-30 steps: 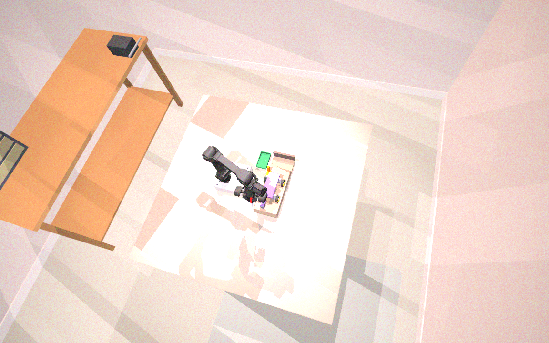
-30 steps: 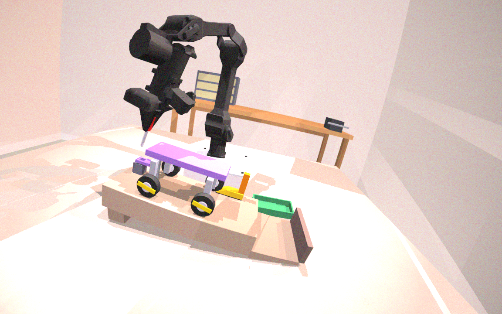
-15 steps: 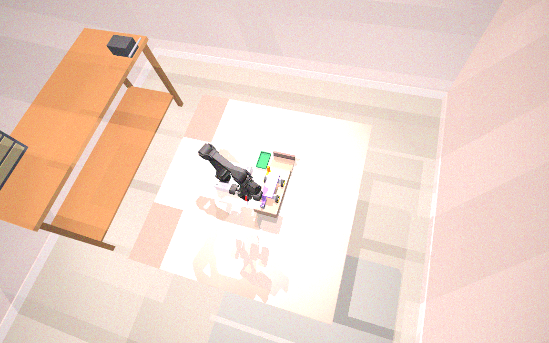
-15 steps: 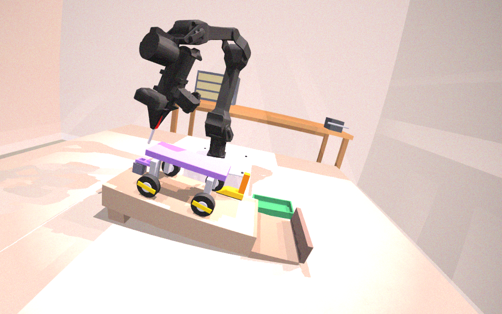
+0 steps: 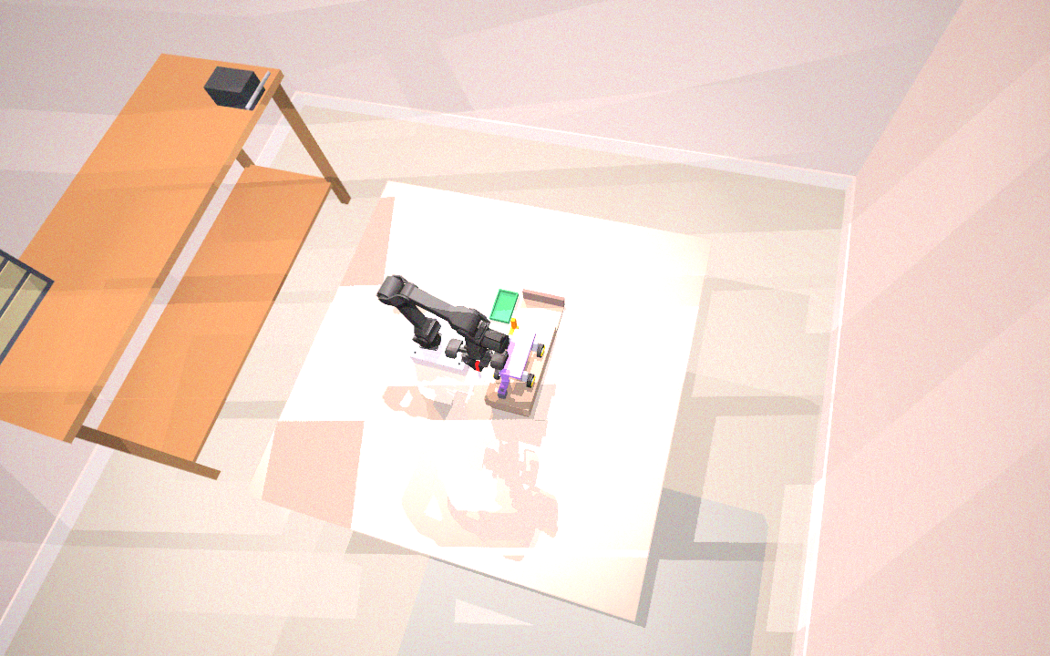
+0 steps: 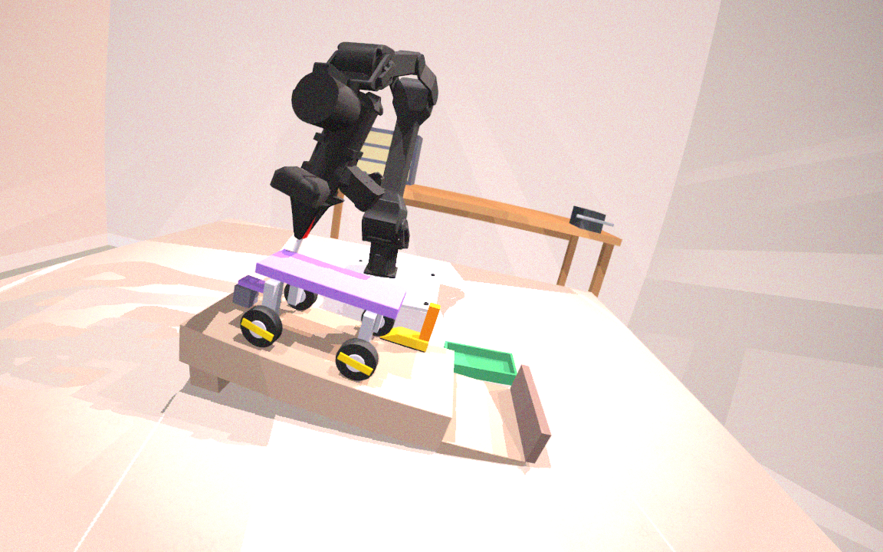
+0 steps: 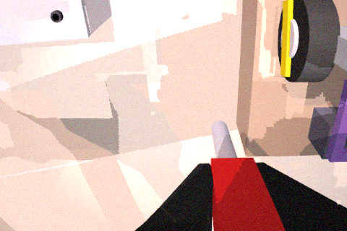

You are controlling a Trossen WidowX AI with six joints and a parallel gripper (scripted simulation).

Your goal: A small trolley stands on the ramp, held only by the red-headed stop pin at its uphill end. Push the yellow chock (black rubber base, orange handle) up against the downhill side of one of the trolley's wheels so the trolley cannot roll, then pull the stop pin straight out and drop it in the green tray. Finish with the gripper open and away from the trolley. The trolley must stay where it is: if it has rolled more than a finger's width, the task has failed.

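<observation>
Right now the green tray is 30 cm to the left of my gripper tip, 17 cm below it and 1 cm behind it. The rest, counted from my gripper tip: tan ramp: 12 cm below, 11 cm ahead, 8 cm to the left; trolley: 11 cm ahead, 7 cm to the left, 6 cm below; red-headed stop pin: right at my gripper tip.
</observation>
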